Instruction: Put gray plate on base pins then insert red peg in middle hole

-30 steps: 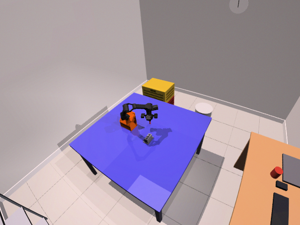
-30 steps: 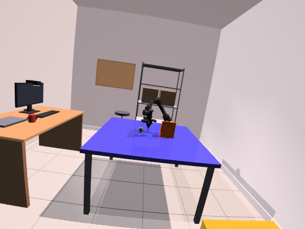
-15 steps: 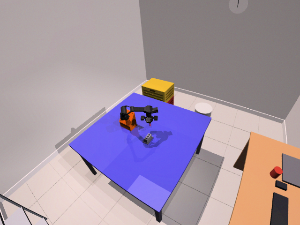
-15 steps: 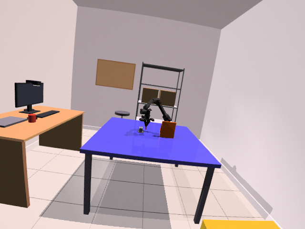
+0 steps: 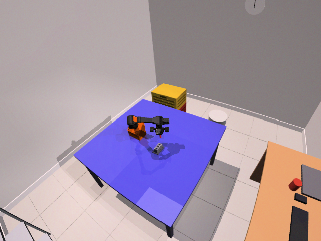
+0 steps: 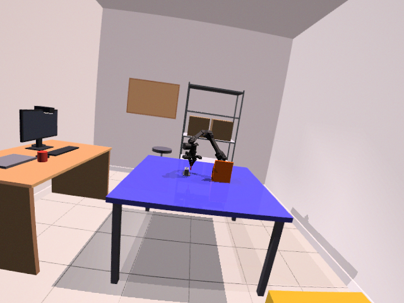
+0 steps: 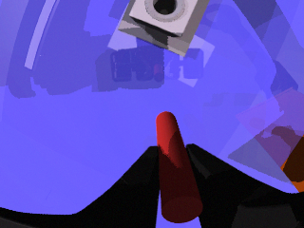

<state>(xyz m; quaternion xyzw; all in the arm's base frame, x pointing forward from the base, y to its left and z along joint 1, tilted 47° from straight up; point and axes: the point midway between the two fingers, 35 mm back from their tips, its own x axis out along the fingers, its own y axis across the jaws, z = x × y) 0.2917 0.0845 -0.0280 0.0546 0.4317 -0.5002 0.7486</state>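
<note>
Right now the gray plate is 10 cm to the right of my gripper tip, 7 cm below it and 5 cm ahead of it. Round my gripper tip: red peg (right at my gripper tip); base (11 cm below, 9 cm to the right, 5 cm ahead).
</note>
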